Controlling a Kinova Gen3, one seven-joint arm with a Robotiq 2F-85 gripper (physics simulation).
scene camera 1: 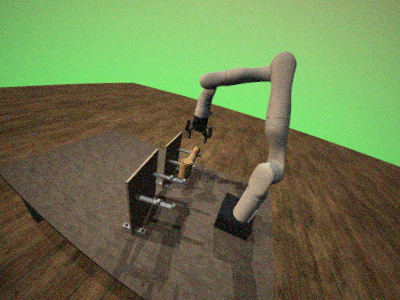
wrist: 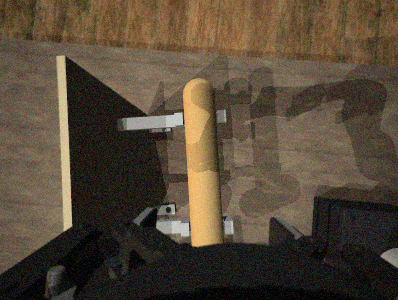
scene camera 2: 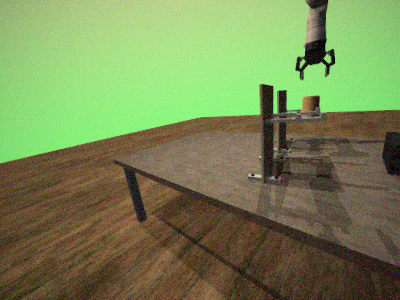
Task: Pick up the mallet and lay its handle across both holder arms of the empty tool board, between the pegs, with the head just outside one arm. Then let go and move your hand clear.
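The tan mallet (scene camera 1: 185, 169) (scene camera 2: 310, 104) (wrist: 202, 150) lies with its handle across both holder arms of the far tool board (scene camera 1: 172, 150) (wrist: 107, 160). Its head is on the side toward the near board; in the wrist view the head is hidden behind the gripper's body. The near tool board (scene camera 1: 142, 192) (scene camera 2: 266, 140) stands upright, and its two holder arms, the upper one (scene camera 1: 169, 177) and the lower one (scene camera 1: 156, 202) in scene camera 1, are empty. My gripper (scene camera 1: 198, 139) (scene camera 2: 314, 77) (wrist: 212, 225) is open and empty above the mallet, its fingers on either side of the handle's line, not touching it.
The arm's dark base (scene camera 1: 231, 217) (scene camera 2: 392, 152) (wrist: 355, 220) stands on the table (scene camera 1: 85, 175) (scene camera 2: 175, 155), on the side the holder arms point toward. The two boards stand in a row, close together. Shadows of the arm and boards fall on the table.
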